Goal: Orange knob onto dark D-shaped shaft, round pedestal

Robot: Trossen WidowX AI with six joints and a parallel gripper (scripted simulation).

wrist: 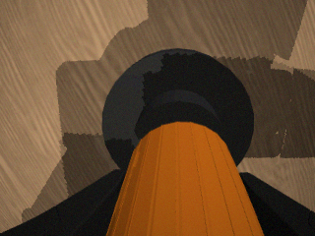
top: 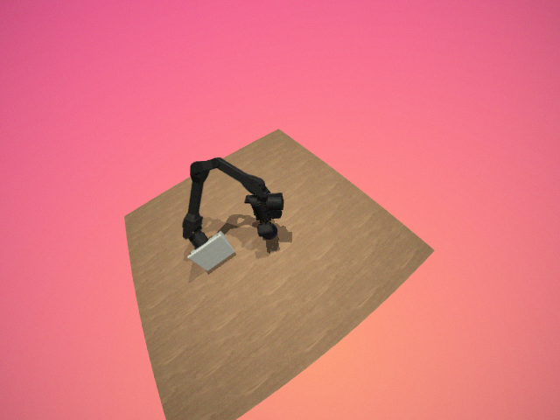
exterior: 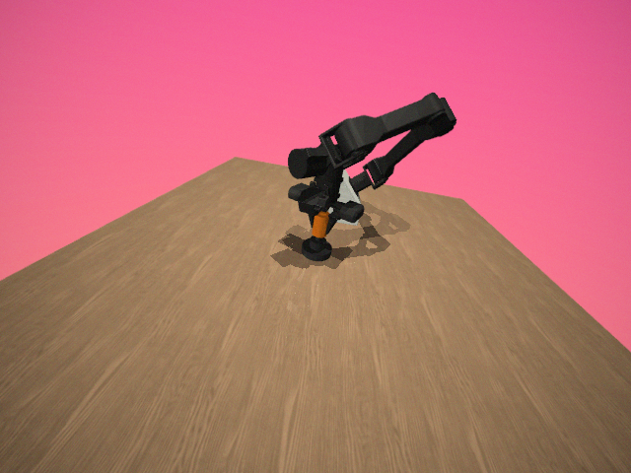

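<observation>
Right now my gripper tip is 2 cm below the orange knob. The rest, counted from my gripper tip: dark round pedestal (4 cm below).
</observation>
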